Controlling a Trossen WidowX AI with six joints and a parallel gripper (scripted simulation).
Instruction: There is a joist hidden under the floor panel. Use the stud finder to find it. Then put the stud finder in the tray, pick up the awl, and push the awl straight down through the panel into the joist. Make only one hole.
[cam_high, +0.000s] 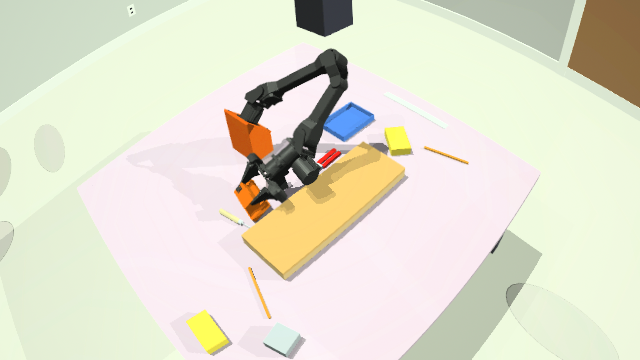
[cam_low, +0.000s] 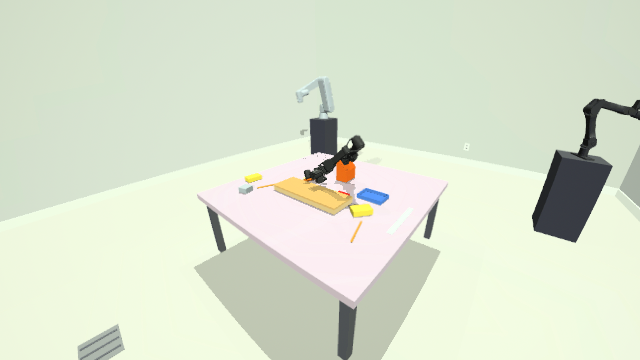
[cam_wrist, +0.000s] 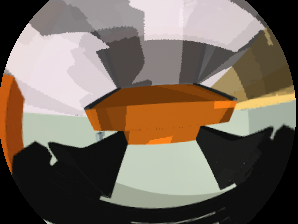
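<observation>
Right now the orange stud finder is 10 mm below my gripper tip and 10 mm behind it. Round my gripper tip: blue tray 490 mm to the left, 50 mm below, 40 mm behind; grey block 410 mm ahead, 230 mm to the right, 40 mm below; awl 60 mm to the right, 50 mm below, 20 mm ahead.
</observation>
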